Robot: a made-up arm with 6 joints.
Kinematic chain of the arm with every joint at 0, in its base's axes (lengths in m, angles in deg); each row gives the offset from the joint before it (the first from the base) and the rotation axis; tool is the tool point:
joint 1: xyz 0 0 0.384 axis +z
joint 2: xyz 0 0 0 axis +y
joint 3: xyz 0 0 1.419 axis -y
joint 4: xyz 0 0 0 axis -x
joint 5: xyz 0.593 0 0 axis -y
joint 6: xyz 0 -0.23 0 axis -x
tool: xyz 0 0 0
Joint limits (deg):
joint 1: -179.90..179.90
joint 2: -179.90..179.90
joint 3: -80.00..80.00
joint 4: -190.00..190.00
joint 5: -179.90..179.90
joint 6: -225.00..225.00
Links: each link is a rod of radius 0.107 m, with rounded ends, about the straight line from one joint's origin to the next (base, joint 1, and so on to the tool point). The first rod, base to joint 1, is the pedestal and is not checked.
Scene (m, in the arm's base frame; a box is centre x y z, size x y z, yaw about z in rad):
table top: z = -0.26
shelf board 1: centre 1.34 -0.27 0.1 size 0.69 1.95 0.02 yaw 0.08
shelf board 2: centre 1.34 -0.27 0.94 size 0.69 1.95 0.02 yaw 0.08
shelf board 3: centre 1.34 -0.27 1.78 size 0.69 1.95 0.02 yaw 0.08
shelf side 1: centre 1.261 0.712 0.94 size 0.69 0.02 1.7 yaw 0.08
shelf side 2: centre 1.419 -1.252 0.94 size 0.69 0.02 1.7 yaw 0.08
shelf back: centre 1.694 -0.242 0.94 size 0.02 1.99 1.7 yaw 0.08
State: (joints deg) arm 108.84 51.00 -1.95 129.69 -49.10 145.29
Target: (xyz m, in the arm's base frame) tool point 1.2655 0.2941 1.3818
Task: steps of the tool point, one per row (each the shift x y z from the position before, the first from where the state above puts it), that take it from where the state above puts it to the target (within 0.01 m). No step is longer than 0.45 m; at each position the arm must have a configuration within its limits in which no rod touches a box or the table.
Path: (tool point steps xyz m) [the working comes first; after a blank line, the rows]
Joints at the target: 8.75 30.06 -10.77 115.25 -49.10 145.29
Straight joint move there: touches shelf side 1.

1: 0.3879 0.0124 0.1062
2: 0.3521 -0.0931 0.0946
3: 0.2880 -0.1781 0.0825
4: 0.2042 -0.2349 0.0688
5: 0.1112 -0.2598 0.0549
6: 0.0210 -0.2527 0.0400
7: -0.0566 -0.2171 0.0244
8: 0.2173 0.0232 0.0171
9: 0.2057 0.0165 -0.0003
10: 0.1908 0.0095 -0.0168

